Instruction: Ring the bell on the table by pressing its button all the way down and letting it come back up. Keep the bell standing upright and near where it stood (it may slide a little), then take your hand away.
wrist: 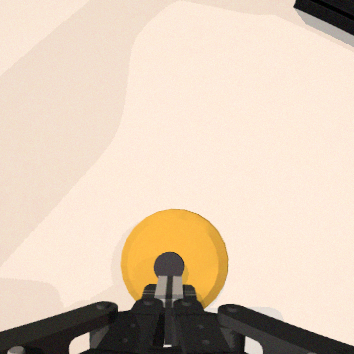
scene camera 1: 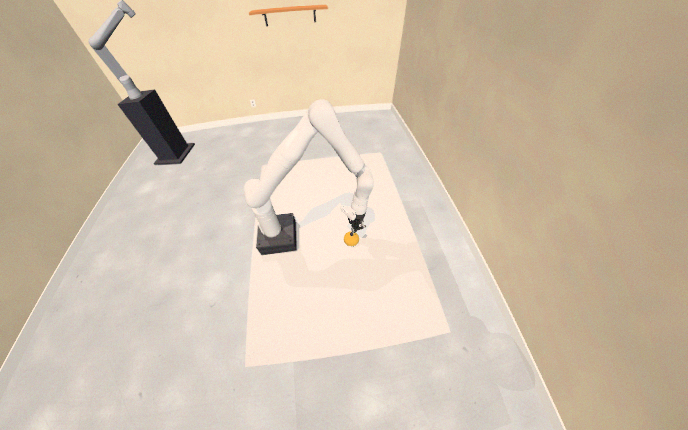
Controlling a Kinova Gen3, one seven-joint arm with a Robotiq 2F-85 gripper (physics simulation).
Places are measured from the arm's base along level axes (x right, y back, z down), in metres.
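Pixels of known places: gripper, between the fingertips: [wrist: 169,291] [scene camera 1: 353,232]; arm's base, origin of its link: [scene camera 1: 272,229].
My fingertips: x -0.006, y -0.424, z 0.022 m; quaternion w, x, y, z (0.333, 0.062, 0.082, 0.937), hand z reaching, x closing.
Note:
Ahead of a thing's pixels: the offset from my fingertips to its top centre. Level surfaces: height alone.
The bell @[dx +0.010, dy +0.010, dz -0.001 m] [scene camera 1: 351,239] [wrist: 200,245] is a round orange-yellow dome standing upright on the pale table top. Its dark round button @[dx +0.010, dy +0.010, dz -0.001 m] [wrist: 169,264] is at the middle of the dome in the wrist view, with its lower edge covered by the fingertips. My gripper [scene camera 1: 353,232] [wrist: 169,291] is shut with nothing between its fingers. Its fingertips are over the near part of the button, at or just above it; whether they touch it I cannot tell. The near part of the dome is hidden behind the gripper in the wrist view.
The arm's dark base block [scene camera 1: 277,242] [wrist: 330,15] stands on the pale table top @[dz +0.064 m] [scene camera 1: 345,324] to the left of the bell in the scene view. A second grey arm on a black pedestal [scene camera 1: 154,126] and an orange wall shelf [scene camera 1: 289,9] are far behind.

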